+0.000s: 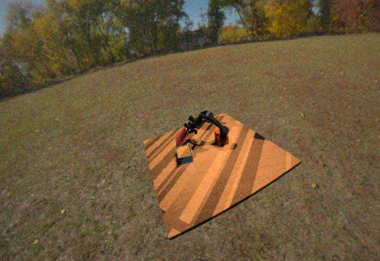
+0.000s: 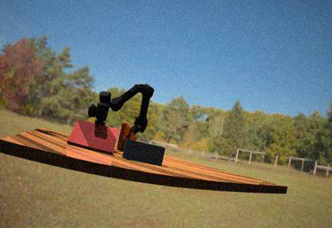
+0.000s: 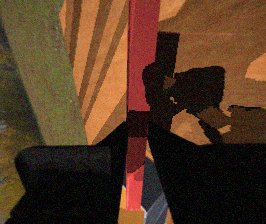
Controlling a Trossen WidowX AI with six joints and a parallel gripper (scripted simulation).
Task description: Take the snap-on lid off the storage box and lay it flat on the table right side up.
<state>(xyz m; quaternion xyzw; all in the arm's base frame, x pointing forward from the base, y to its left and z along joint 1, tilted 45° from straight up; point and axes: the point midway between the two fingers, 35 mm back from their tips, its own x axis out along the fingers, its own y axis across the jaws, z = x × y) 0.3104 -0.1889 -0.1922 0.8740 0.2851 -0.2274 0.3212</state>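
The red lid lies 6 cm ahead of my gripper tip, 2 cm to the right of it and 5 cm below it. The rest, counted from my gripper tip: blue-grey storage box 12 cm ahead, 24 cm to the left, 8 cm below.
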